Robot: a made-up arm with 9 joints. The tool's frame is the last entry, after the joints.
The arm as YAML. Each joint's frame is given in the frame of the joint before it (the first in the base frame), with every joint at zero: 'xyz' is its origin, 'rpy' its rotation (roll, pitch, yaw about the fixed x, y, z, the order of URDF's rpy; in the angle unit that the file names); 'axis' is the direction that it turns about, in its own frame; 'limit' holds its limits. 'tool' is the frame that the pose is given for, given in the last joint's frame.
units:
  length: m
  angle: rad
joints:
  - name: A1
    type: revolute
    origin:
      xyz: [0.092, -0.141, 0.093]
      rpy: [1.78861, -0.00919, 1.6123]
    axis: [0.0, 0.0, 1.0]
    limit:
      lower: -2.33
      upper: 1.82
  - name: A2
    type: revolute
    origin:
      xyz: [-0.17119, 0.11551, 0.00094]
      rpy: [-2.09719, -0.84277, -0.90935]
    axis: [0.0, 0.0, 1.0]
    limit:
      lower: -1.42
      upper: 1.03
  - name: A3
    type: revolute
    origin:
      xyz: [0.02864, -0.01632, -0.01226]
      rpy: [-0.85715, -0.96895, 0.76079]
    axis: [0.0, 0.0, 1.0]
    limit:
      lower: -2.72
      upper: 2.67
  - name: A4
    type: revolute
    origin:
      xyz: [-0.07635, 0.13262, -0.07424]
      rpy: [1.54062, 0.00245, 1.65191]
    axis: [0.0, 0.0, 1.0]
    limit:
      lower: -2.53
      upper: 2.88
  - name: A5
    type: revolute
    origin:
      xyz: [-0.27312, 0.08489, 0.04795]
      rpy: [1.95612, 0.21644, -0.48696]
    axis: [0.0, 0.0, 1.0]
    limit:
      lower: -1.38
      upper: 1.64
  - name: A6
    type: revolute
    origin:
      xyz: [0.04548, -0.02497, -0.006]
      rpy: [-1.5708, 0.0, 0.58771]
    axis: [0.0, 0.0, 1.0]
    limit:
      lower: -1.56
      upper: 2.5
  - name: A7
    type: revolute
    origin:
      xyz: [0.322, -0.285, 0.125]
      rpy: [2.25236, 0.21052, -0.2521]
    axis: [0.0, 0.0, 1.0]
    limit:
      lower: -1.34
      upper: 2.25
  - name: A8
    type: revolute
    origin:
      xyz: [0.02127, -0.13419, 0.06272]
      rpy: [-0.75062, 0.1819, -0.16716]
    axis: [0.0, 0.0, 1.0]
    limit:
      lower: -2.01
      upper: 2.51
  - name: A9
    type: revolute
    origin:
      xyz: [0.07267, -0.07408, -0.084]
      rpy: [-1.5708, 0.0, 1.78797]
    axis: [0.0, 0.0, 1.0]
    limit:
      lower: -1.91
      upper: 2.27
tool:
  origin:
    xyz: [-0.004, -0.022, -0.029]
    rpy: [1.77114, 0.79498, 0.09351]
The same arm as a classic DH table. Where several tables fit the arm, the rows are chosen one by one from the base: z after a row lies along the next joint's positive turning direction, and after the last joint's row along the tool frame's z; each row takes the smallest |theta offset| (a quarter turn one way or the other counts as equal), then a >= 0, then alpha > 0; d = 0 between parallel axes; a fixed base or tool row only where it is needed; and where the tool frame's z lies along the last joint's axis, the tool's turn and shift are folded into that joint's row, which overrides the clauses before.
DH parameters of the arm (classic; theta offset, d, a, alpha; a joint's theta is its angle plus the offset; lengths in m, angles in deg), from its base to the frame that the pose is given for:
base (fixed): -87.51 0.112 0.1449 -102.48
A1: -75.01 0.0402 0.1546 109.53
A2: 26.73 -0.1451 0.0106 68.25
A3: 32.09 -0.1059 -0.1384 -88.27
A4: -33.02 0.013 0.2755 -111.54
A5: 20.32 0.0768 -0.024 90
A6: -24.07 0.1798 -0.4102 -128.03
A7: -35.94 0.3487 -0.067 44.01
A8: -62.46 -0.2541 -0.088 -90
A9: -2.89 -0.0809 -0.0029 98.01
tool (fixed): -46.13 0.0224 0 0
Joint limits (deg, base to tool): -133.5..104.28 -81.36..59.01 -155.84..152.98 -144.96..165.01 -79.07..93.97 -89.38..143.24 -76.78..128.92 -115.16..143.81 -109.43..130.06

